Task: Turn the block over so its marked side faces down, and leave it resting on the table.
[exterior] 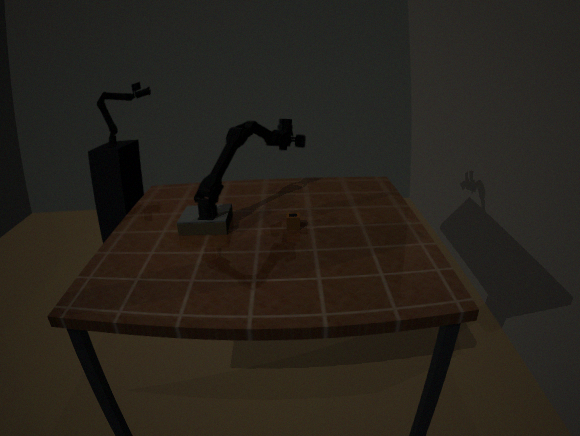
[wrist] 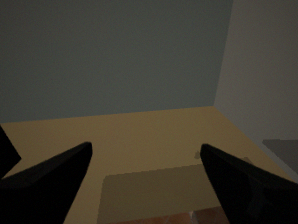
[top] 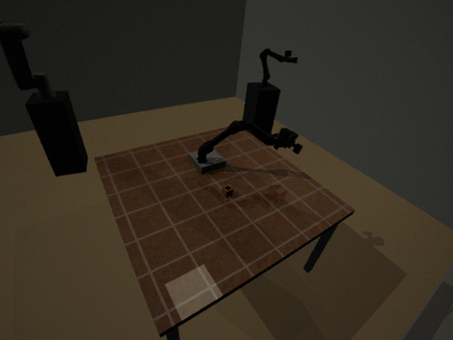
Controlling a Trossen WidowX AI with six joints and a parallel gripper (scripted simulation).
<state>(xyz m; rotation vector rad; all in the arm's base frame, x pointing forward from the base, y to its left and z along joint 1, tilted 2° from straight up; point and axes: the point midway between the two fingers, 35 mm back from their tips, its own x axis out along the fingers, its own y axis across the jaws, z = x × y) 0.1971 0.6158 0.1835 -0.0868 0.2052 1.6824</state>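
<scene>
The block is 59 cm to the right of my gripper tip, 18 cm below it and 13 cm ahead of it.
</scene>
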